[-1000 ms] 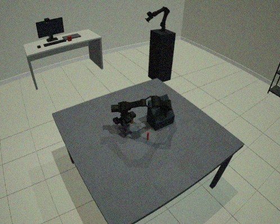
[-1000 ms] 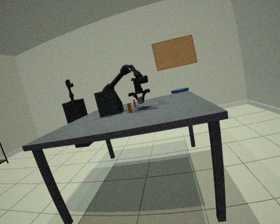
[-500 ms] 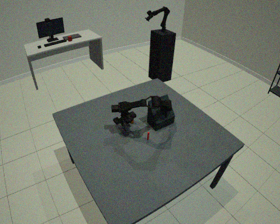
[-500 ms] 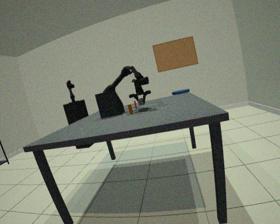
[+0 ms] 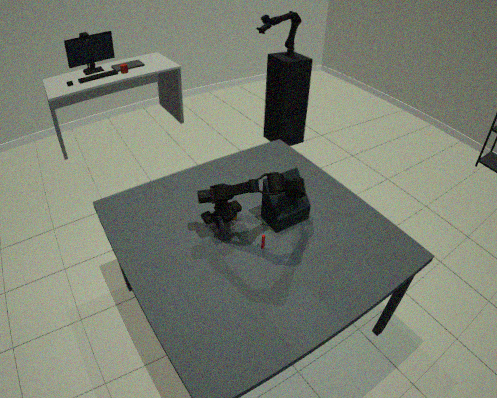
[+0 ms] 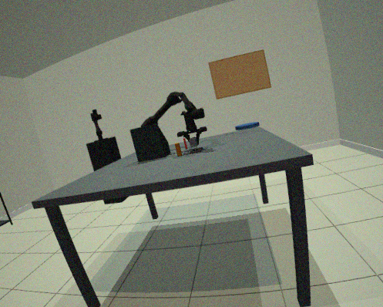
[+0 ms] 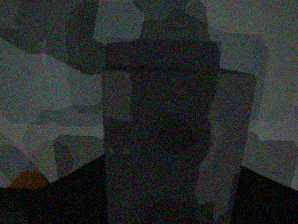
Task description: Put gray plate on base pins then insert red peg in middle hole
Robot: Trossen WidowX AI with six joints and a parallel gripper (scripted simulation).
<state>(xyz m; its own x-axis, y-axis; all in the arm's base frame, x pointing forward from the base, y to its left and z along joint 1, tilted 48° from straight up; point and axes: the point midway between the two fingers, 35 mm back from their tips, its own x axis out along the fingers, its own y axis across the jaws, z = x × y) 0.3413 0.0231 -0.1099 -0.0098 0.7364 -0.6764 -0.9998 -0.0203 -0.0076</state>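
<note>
My gripper tip is 19 cm to the right of the red peg and 11 cm past it. The rest, counted from my gripper tip: orange cylinder (10 cm behind, 6 cm to the right); gray plate (3 cm above).
</note>
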